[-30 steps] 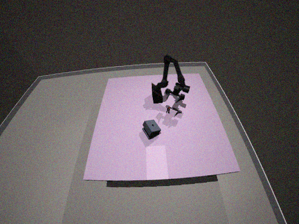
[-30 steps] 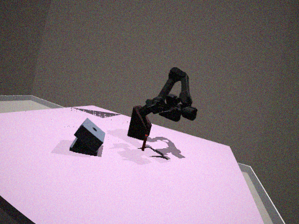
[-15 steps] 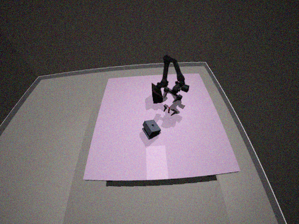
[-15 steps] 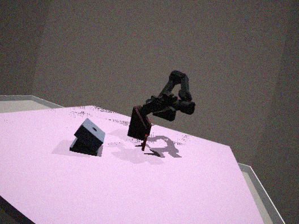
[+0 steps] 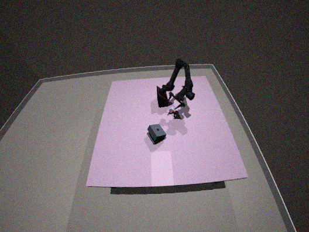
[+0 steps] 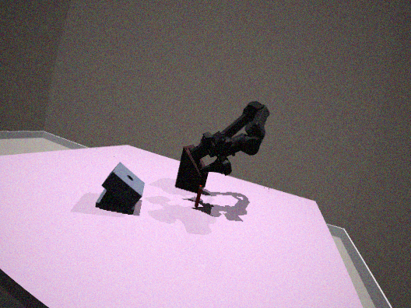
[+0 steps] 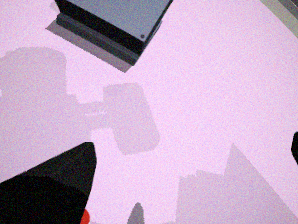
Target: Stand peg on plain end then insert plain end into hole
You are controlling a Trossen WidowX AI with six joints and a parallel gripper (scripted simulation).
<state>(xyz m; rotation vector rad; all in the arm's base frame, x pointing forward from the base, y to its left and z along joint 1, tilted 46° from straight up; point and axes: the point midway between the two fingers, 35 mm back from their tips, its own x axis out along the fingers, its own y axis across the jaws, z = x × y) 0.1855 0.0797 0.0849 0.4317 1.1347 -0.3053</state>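
The red peg is 10 cm below my gripper tip and 5 cm to the left of it. From my gripper tip the other things lie so: sloped panel (22 cm ahead, 12 cm to the right, 9 cm below).
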